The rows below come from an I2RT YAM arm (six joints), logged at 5 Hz.
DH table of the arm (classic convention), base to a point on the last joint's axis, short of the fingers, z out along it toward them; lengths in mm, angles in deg. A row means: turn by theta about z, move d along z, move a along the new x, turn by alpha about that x. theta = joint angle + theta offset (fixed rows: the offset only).
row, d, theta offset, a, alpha
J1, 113.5, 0, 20, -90
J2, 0, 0, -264, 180
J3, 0, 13.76, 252.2, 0
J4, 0, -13.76, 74, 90
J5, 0, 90, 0, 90
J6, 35.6, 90, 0, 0
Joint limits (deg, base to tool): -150..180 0..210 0..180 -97..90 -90..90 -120..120
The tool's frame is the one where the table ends.
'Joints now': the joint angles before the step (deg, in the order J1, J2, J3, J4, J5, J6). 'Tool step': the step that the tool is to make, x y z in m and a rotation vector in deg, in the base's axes. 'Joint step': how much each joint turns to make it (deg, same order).
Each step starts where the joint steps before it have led.
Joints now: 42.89 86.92 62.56 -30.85 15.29 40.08
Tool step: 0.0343 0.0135 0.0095 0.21 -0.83 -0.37
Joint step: -2.28 6.85 8.79 -0.71 -0.78 -1.85
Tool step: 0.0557 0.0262 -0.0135 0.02 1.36 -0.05
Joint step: -2.46 13.52 13.26 -0.43 -2.12 -1.49
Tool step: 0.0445 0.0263 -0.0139 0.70 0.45 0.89
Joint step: -0.98 11.78 13.46 -1.39 -1.76 -1.06
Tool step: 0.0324 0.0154 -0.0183 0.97 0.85 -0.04
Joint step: -0.95 9.07 10.22 -1.26 -1.58 0.01
